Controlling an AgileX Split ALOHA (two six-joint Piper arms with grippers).
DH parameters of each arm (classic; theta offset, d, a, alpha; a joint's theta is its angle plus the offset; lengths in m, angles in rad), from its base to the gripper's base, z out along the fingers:
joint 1: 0 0.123 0 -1.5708
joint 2: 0.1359 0 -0.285 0
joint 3: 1.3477 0 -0.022 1.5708
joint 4: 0 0.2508 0 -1.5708
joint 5: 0 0 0.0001 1.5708
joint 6: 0 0.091 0 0
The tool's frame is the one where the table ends.
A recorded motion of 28 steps. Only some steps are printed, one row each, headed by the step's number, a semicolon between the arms.
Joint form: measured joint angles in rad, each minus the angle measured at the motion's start. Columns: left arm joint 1, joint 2, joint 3, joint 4, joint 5, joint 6; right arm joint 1, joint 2, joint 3, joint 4, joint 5, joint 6.
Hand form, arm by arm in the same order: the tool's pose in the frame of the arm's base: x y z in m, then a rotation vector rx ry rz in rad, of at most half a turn. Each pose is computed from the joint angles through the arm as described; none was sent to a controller.
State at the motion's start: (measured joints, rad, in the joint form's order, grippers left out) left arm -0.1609 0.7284 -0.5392 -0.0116 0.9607 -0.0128; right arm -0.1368 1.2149 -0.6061 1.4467 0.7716 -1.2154
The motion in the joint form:
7: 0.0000 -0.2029 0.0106 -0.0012 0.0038 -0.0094; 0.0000 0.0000 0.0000 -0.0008 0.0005 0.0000
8: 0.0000 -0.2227 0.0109 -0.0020 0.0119 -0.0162; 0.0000 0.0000 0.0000 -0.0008 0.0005 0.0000
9: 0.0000 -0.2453 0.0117 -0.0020 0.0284 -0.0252; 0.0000 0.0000 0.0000 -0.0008 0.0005 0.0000
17: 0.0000 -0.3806 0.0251 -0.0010 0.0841 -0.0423; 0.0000 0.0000 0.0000 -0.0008 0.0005 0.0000
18: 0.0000 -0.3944 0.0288 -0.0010 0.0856 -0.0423; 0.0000 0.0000 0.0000 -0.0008 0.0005 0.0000
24: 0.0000 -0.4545 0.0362 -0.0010 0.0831 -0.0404; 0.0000 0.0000 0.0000 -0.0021 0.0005 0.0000
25: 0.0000 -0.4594 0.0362 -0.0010 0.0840 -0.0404; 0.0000 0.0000 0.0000 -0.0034 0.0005 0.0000
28: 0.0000 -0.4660 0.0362 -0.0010 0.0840 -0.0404; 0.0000 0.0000 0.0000 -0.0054 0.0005 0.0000
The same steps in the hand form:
7: 0.0800 -0.0140 0.2727 0.1653 2.4417 -0.0973; 0.2253 0.0326 0.2559 -0.0838 2.1315 0.8641
8: 0.0765 -0.0135 0.2737 0.1563 2.4311 -0.1024; 0.2253 0.0326 0.2559 -0.0838 2.1315 0.8641
9: 0.0720 -0.0127 0.2742 0.1454 2.4267 -0.1070; 0.2253 0.0326 0.2559 -0.0838 2.1315 0.8641
17: 0.0481 -0.0088 0.2749 0.1229 2.3621 -0.1206; 0.2253 0.0326 0.2559 -0.0838 2.1315 0.8641
18: 0.0460 -0.0085 0.2744 0.1225 2.3535 -0.1215; 0.2253 0.0326 0.2559 -0.0838 2.1315 0.8641
24: 0.0374 -0.0071 0.2749 0.1222 2.2982 -0.1260; 0.2253 0.0326 0.2559 -0.0850 2.1322 0.8634
25: 0.0366 -0.0069 0.2750 0.1220 2.2942 -0.1264; 0.2252 0.0326 0.2558 -0.0862 2.1329 0.8626
28: 0.0356 -0.0068 0.2753 0.1217 2.2876 -0.1270; 0.2251 0.0326 0.2557 -0.0881 2.1340 0.8614

